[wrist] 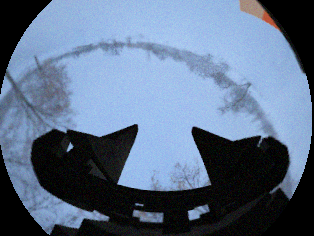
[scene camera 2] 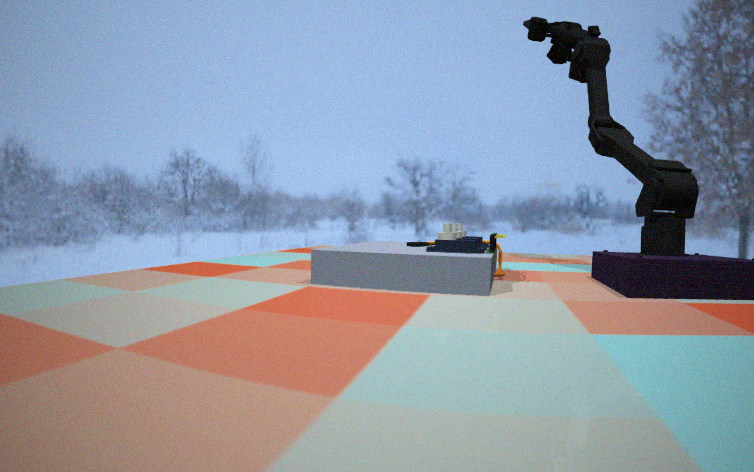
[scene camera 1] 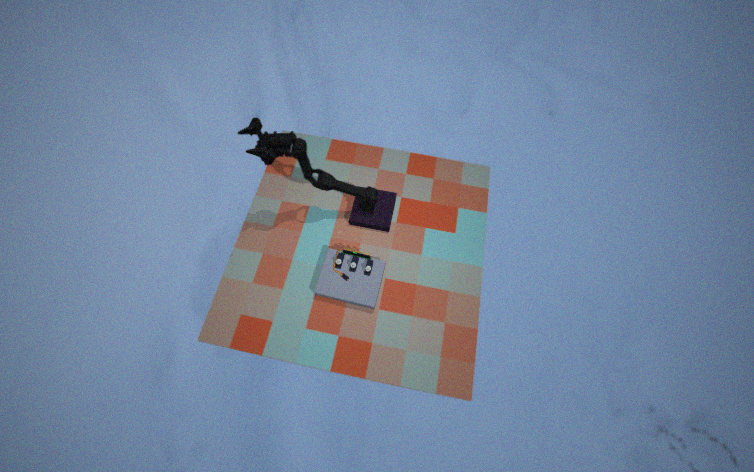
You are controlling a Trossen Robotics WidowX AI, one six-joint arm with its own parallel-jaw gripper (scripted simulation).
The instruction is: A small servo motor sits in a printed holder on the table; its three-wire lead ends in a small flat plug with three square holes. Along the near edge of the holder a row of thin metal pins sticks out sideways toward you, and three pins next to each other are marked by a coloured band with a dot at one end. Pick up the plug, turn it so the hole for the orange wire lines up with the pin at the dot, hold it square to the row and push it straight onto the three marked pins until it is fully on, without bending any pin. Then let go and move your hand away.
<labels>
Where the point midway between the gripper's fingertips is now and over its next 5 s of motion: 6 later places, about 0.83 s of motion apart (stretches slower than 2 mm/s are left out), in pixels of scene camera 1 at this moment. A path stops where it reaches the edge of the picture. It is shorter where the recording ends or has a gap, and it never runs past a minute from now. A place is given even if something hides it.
The gripper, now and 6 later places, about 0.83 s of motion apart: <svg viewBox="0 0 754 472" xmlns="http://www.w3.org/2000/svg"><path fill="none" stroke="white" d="M241 141L270 110L314 99L367 143L358 220L342 255L341 272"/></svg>
</labels>
